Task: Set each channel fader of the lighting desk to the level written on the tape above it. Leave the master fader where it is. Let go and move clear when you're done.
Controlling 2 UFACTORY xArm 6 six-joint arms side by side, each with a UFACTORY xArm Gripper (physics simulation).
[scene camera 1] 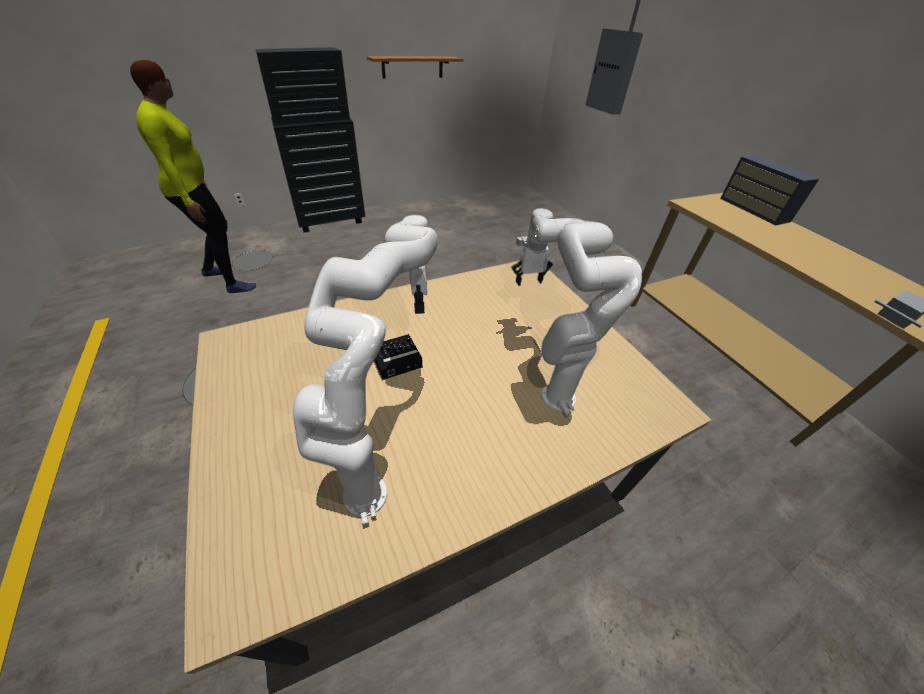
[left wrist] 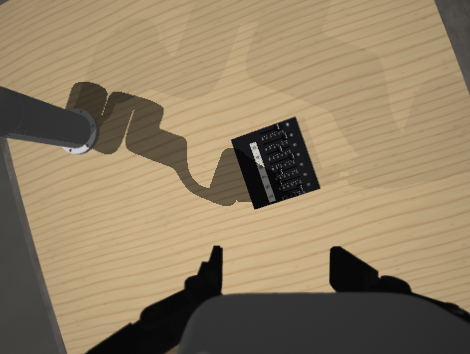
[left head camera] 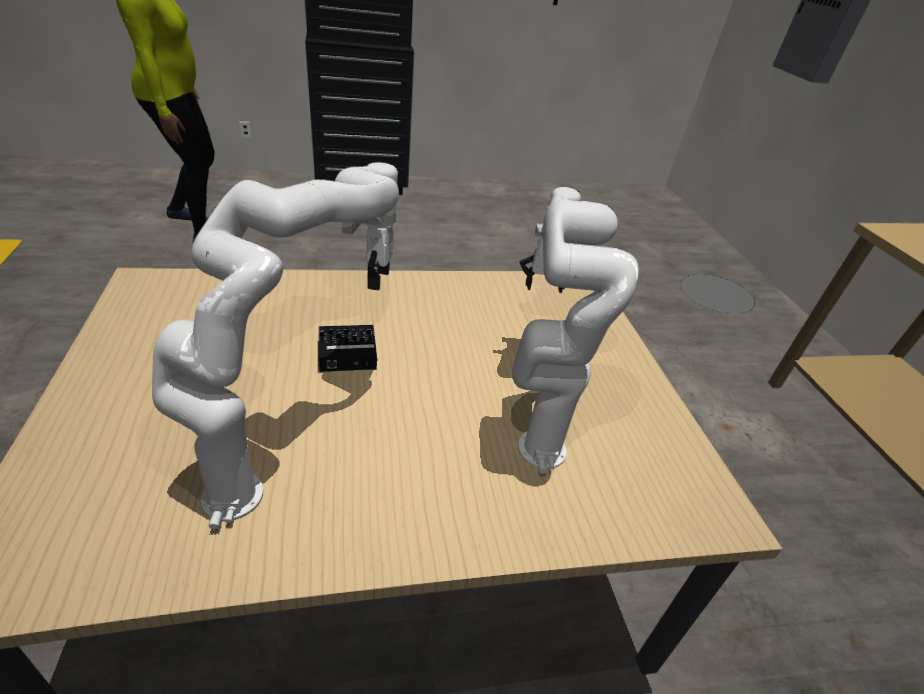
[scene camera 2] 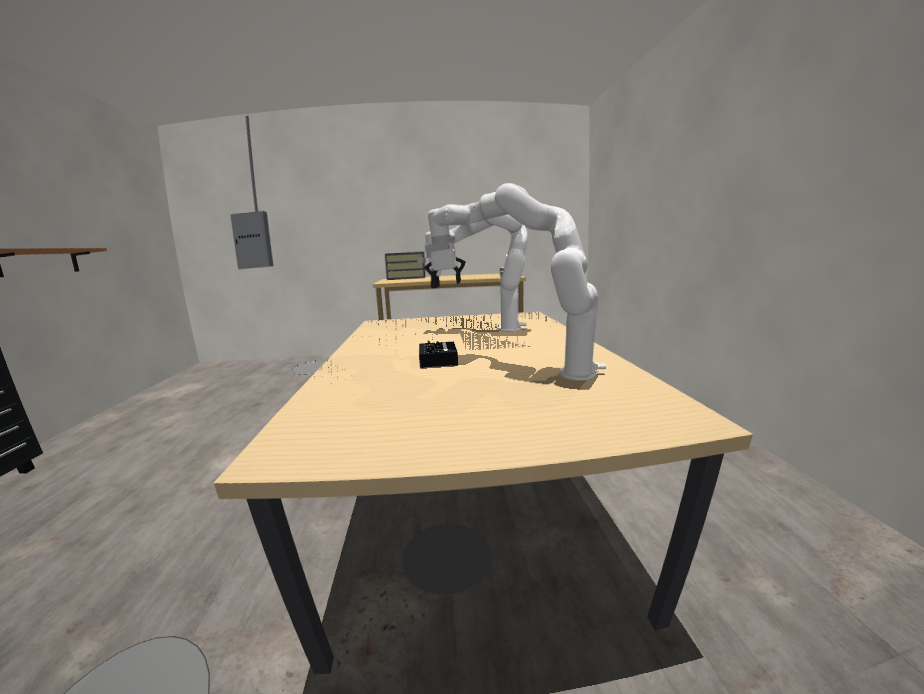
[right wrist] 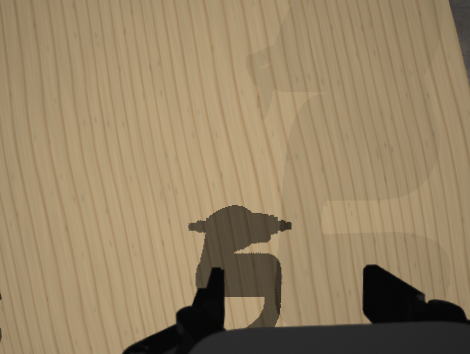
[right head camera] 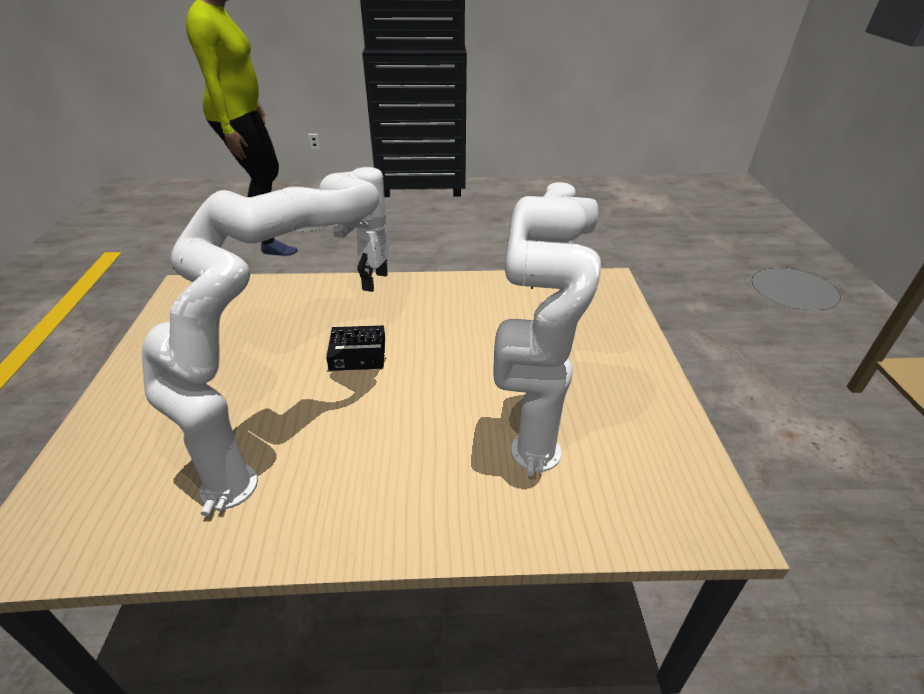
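Pixels of known places: left gripper, fingertip midpoint: (scene camera 1: 419, 305) (left wrist: 276, 264) (left head camera: 378, 281) (scene camera 2: 447, 284) (right head camera: 375, 283); right gripper, fingertip midpoint: (scene camera 1: 528, 283) (left head camera: 544, 289) (scene camera 2: 435, 287) (right wrist: 293, 290); left arm's base at its link origin: (scene camera 1: 365, 495) (left wrist: 79, 132) (left head camera: 233, 496) (scene camera 2: 577, 373) (right head camera: 229, 486); right arm's base at its link origin: (scene camera 1: 558, 397) (left head camera: 541, 449) (scene camera 2: 509, 329) (right head camera: 535, 451).
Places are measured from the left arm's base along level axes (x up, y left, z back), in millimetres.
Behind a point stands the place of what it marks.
The black lighting desk (left head camera: 347, 357) @[x 52, y -215, z -423 mm] (right head camera: 356, 358) @[x 46, y -223, z -424 mm] (scene camera 1: 401, 364) @[x 53, y -214, z -425 mm] (scene camera 2: 438, 358) @[x 34, y -130, z -487 mm] (left wrist: 244, 172) @[x 55, y -214, z -429 mm] stands on the table. In the left wrist view a pale tape strip (left wrist: 262, 172) @[x 55, y -222, z -466 mm] runs along it beside rows of faders; its writing and the exact fader levels are too small to read. My left gripper (left head camera: 378, 281) @[x 292, y -297, z -447 mm] (right head camera: 374, 281) @[x 292, y -297, z -447 mm] (left wrist: 276, 264) @[x 292, y -297, z -447 mm] is open and empty, high above the table and beyond the desk in the head views. My right gripper (scene camera 1: 529, 280) @[x 237, y -769, z -533 mm] (right wrist: 293, 290) @[x 237, y -769, z -533 mm] is open and empty above the right part of the table, well away from the desk.
The wooden table (left head camera: 418, 478) @[x 0, y -409, z -45 mm] (right head camera: 418, 478) @[x 0, y -442, z -41 mm] (scene camera 1: 463, 463) @[x 0, y -307, z -4 mm] (scene camera 2: 485, 425) @[x 0, y 330, z -344 mm] carries both arm bases. A person in a yellow top (left head camera: 165, 59) (right head camera: 224, 67) (scene camera 1: 173, 149) stands on the floor behind the table. A side bench (scene camera 1: 814, 261) stands at the right in scene camera 1.
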